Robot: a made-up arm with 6 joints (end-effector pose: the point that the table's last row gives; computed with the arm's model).
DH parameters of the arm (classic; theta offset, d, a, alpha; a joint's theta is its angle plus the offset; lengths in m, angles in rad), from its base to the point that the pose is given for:
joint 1: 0 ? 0.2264 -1.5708
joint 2: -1.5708 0 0.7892 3.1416
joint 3: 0 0 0.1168 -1.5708
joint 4: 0 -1.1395 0 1.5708
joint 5: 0 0 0 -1.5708
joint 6: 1.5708 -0.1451 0 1.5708
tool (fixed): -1.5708 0 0 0
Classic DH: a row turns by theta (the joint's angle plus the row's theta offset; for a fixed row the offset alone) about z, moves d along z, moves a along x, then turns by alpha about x.
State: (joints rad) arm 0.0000 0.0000 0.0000 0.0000 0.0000 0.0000
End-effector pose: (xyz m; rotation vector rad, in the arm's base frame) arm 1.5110 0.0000 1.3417 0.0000 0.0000 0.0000
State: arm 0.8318 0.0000 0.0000 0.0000 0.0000 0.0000
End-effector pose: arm 1.0177 1.1169 1.3417 0.0000 0.0000 0.8318
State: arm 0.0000 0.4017 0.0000 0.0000 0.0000 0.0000
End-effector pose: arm 1.7630 0.0000 0.7673 0.0000 0.4017 0.0000
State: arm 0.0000 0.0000 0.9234 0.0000 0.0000 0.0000
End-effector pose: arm 0.9080 0.0000 2.3200 0.0000 -0.9234 0.0000
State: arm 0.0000 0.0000 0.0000 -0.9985 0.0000 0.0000
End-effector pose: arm 1.5110 0.0000 1.3417 0.9985 0.0000 0.0000
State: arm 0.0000 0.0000 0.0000 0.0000 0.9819 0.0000
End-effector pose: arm 1.4465 0.0000 1.4624 0.0000 -0.9819 0.0000
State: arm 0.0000 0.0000 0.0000 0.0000 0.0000 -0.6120
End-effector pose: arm 1.5110 0.0000 1.3417 0.6120 0.0000 0.0000
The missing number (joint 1, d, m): 0.4357
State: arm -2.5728 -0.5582 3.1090 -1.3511 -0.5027 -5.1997
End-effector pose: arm 1.0784 0.6084 0.3817 -3.0617 -0.0556 0.5526
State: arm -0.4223 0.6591 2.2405 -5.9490 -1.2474 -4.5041
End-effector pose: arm 0.6294 -0.3323 2.2453 -1.7884 0.4429 -0.8348
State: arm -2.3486 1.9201 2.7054 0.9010 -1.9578 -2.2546
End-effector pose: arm -1.2760 -1.1454 0.9562 -0.2217 1.6397 1.5300
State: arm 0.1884 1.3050 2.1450 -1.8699 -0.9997 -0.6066
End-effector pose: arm 1.6353 0.4305 1.6519 1.5895 0.7618 1.6320
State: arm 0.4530 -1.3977 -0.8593 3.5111 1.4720 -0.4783
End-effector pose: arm 0.4263 0.1495 1.1479 -2.8245 0.1618 1.2655
